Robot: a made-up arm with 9 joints.
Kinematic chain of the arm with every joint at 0, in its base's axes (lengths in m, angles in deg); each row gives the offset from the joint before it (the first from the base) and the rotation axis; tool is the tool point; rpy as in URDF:
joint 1: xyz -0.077 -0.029 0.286 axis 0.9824 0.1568 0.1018
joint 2: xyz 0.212 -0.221 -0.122 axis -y
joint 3: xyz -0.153 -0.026 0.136 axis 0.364 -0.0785 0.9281
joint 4: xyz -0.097 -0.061 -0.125 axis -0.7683 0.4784 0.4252
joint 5: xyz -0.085 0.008 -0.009 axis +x
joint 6: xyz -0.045 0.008 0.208 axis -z
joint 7: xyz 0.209 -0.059 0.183 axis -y
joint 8: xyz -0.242 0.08 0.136 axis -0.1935 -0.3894 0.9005
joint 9: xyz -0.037 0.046 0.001 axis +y
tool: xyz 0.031 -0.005 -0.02 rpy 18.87 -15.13 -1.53
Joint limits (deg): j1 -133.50..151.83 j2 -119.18..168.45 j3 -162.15..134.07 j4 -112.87..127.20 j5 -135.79..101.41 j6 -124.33..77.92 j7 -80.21..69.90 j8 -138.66..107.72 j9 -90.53..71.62
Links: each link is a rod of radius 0.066 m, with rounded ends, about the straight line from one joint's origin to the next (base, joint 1, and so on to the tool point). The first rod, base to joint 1, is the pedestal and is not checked.
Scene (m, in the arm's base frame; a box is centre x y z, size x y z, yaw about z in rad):
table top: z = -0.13
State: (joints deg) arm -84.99 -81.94 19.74 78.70 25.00 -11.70 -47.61 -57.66 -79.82
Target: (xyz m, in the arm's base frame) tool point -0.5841 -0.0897 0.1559
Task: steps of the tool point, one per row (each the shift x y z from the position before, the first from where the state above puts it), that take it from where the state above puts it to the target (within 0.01 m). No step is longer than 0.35 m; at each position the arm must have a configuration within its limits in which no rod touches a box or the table.
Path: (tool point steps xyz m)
1: -0.2385 0.1431 -0.1472
2: -0.3133 0.0293 -0.0715
3: -0.3119 -0.1045 0.0258
4: -0.2296 -0.2086 0.1293

